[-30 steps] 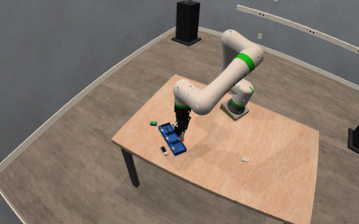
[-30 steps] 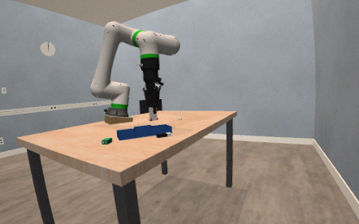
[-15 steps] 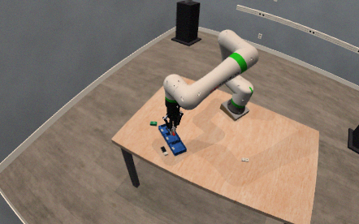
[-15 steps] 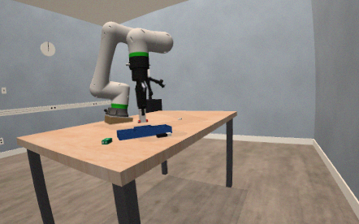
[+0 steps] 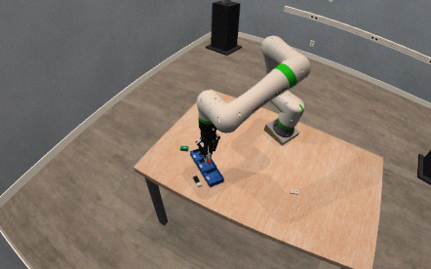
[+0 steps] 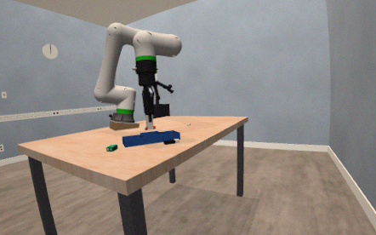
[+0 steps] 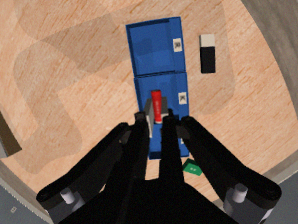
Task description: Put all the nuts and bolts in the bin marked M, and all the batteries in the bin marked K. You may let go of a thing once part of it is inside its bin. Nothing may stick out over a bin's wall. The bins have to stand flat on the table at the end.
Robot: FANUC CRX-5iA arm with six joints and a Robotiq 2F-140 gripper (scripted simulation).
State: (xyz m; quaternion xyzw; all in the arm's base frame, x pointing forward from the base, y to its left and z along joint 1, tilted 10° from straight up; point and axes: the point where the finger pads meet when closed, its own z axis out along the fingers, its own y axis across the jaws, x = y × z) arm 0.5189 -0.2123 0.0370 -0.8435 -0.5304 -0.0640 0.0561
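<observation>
My hand is 70 mm above the joined blue bins and 10 mm short of it. The rest, counted from my hand: red battery: 30 mm below; then green battery: 200 mm to the right, 80 mm below, 10 mm behind; then small dark bolt: 80 mm to the right, 80 mm below, 40 mm behind.
</observation>
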